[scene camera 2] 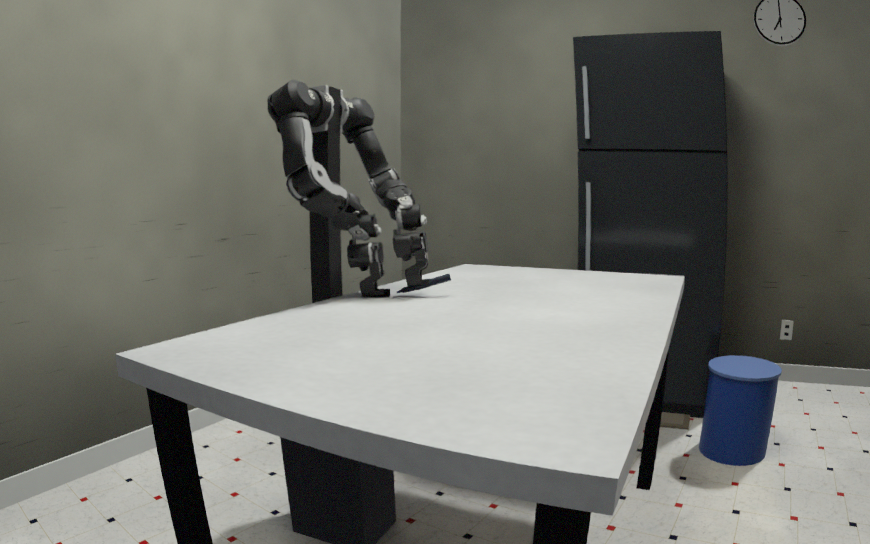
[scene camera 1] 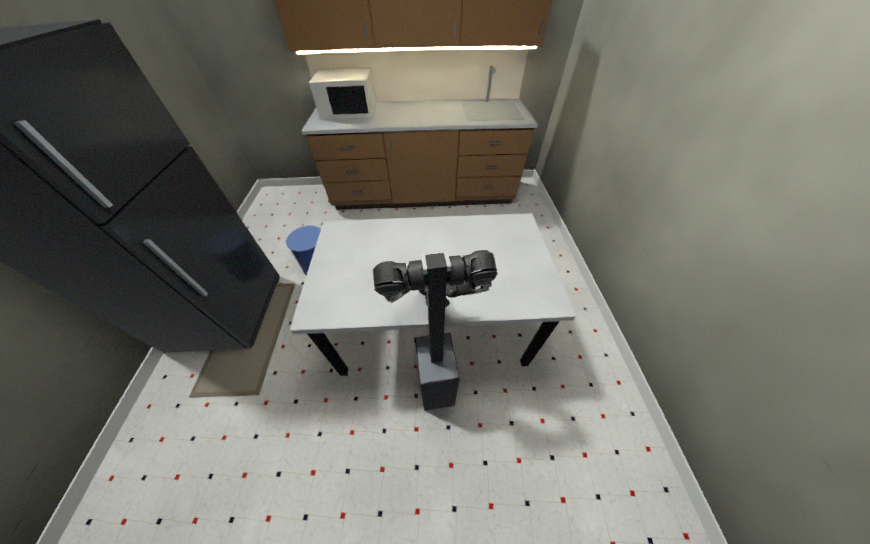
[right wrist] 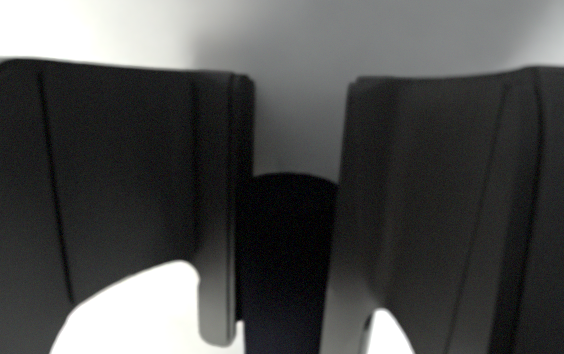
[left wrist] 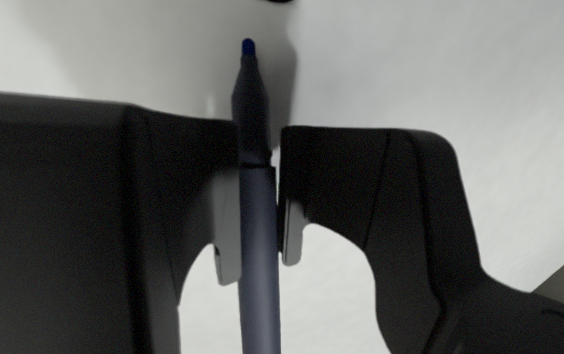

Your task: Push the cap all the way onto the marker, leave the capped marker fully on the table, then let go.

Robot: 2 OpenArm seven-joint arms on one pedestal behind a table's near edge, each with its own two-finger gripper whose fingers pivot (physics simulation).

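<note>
The marker (scene camera 2: 437, 280) (left wrist: 260, 260) has a blue-grey barrel, a dark tapered neck and a bare blue tip. My left gripper (scene camera 2: 415, 284) (left wrist: 259, 210) is shut on its barrel. In scene camera 2 the marker slants, its tip end low toward my right gripper, its other end raised above the table. The dark navy cap (right wrist: 287, 260) has a rounded end and stands between the fingers of my right gripper (scene camera 2: 375, 292) (right wrist: 296, 150), which is shut on it close to the tabletop. Marker tip and cap are apart. The cap's open end does not show in the right wrist view.
The white table (scene camera 1: 359, 243) (scene camera 2: 513, 359) has its near edge close to both grippers. A dark rounded edge (left wrist: 279, 1) shows at the top of the left wrist view, beyond the marker tip. A blue bin (scene camera 1: 304, 242) (scene camera 2: 737, 410) stands on the floor beside the table.
</note>
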